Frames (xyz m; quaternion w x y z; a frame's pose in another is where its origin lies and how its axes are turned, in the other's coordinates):
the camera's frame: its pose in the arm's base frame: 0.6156 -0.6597 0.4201 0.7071 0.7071 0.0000 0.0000
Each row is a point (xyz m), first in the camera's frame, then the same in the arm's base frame.
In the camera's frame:
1: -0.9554 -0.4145 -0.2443
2: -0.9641 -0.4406 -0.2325
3: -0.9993 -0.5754 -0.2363
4: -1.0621 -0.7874 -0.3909
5: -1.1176 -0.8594 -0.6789
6: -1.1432 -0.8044 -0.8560
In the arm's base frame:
1: -0.3398 -0.4154 0.0056
2: -0.3485 -0.4272 -0.0205
3: -0.3837 -0.4234 -0.1553
4: -0.4465 -0.2688 -0.3673
5: -0.5020 0.0192 -0.4393
6: -0.5276 0.1963 -0.3843

